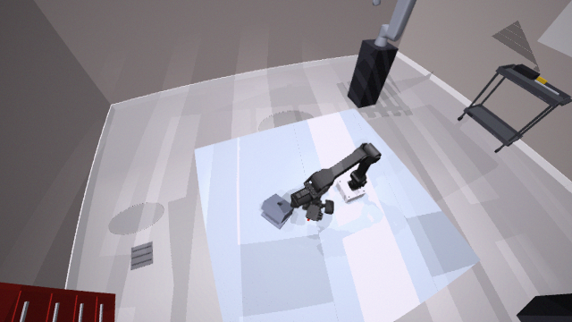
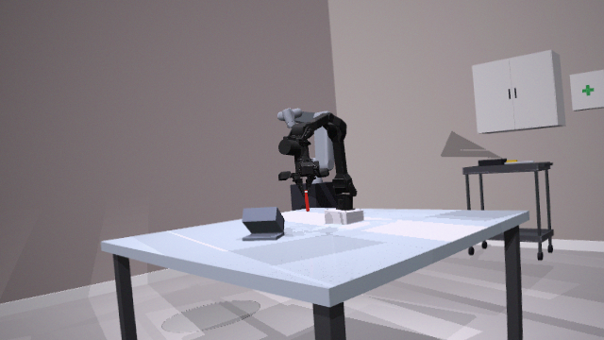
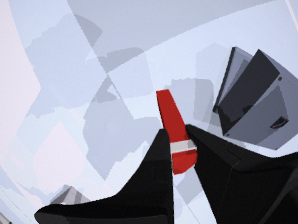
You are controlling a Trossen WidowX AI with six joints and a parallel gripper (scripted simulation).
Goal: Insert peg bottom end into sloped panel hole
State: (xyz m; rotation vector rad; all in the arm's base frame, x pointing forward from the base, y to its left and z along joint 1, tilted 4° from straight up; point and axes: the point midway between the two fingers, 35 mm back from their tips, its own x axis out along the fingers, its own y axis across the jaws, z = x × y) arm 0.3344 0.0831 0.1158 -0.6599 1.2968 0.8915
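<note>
Right now my gripper tip is 12 cm short of the grey sloped panel, 11 cm to the left of it and 8 cm above it. From my gripper tip the other things lie so: red peg (right at my gripper tip).
</note>
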